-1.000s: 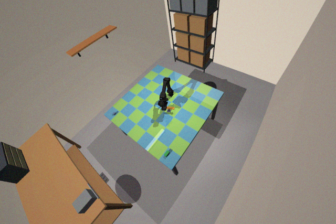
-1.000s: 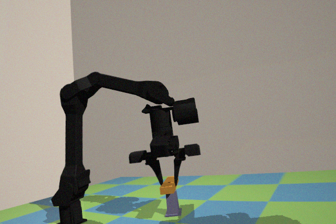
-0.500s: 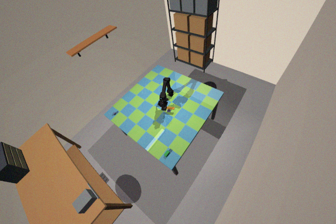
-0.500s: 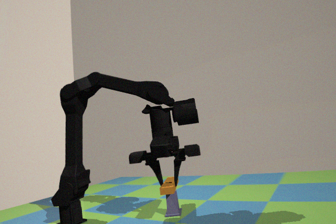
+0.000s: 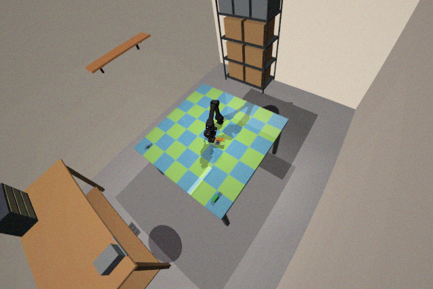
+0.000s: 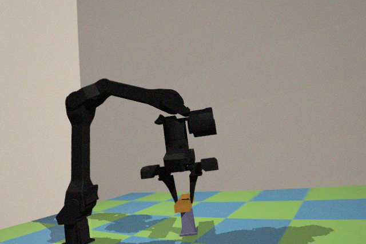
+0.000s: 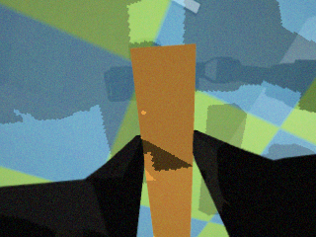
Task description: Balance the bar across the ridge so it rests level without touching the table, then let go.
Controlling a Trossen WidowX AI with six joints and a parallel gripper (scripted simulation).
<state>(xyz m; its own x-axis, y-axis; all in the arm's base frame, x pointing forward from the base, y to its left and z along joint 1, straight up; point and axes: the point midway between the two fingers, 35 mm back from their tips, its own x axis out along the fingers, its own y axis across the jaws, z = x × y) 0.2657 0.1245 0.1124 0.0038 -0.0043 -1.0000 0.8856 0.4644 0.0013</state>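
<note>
Now: the orange bar 1 cm behind my gripper tip and 3 cm to the left of it. Also, from my gripper tip: small dark block: 47 cm ahead, 62 cm to the right, 6 cm below; small green block: 47 cm ahead, 38 cm to the left, 6 cm below.
</note>
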